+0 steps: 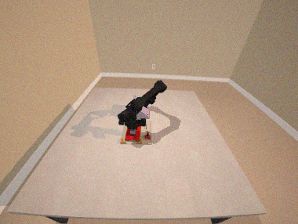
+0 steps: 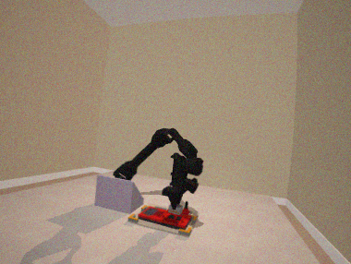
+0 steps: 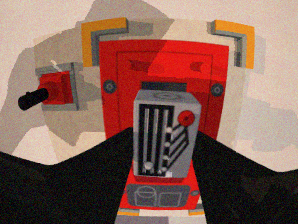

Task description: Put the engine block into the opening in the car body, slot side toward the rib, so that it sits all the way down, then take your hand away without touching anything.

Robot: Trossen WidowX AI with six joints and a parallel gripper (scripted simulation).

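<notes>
The engine block lies 1 cm below my gripper tip. The rest, counted from my gripper tip: black post (3 cm ahead, 11 cm to the left, 3 cm below).
</notes>
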